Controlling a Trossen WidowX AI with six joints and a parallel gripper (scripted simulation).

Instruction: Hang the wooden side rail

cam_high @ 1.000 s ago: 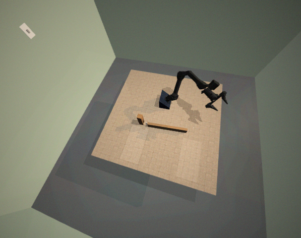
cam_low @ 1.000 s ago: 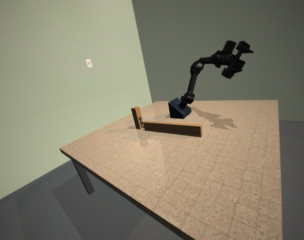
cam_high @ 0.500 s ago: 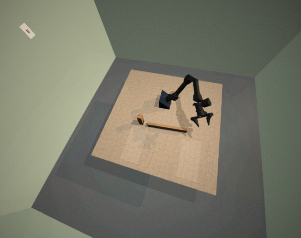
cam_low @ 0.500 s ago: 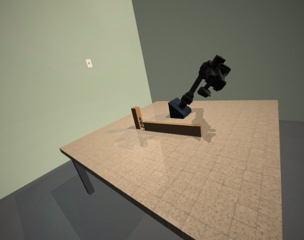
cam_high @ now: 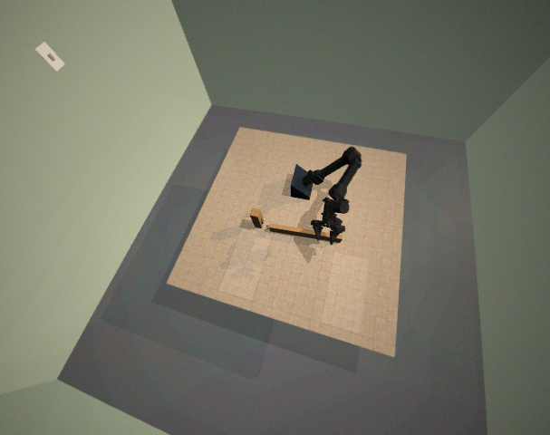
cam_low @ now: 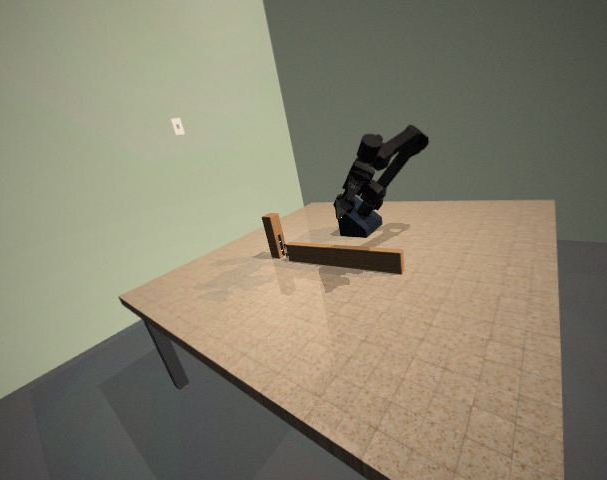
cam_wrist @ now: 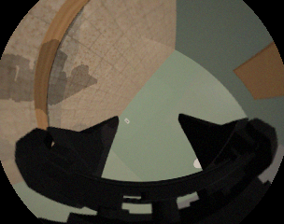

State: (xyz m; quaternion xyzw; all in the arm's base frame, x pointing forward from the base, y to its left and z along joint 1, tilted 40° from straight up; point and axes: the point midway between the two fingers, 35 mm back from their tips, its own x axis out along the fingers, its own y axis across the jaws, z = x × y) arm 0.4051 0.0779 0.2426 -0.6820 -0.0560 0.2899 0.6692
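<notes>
The headboard post is 410 mm to the right of my gripper tip, 150 mm below it and 70 mm behind it.
</notes>
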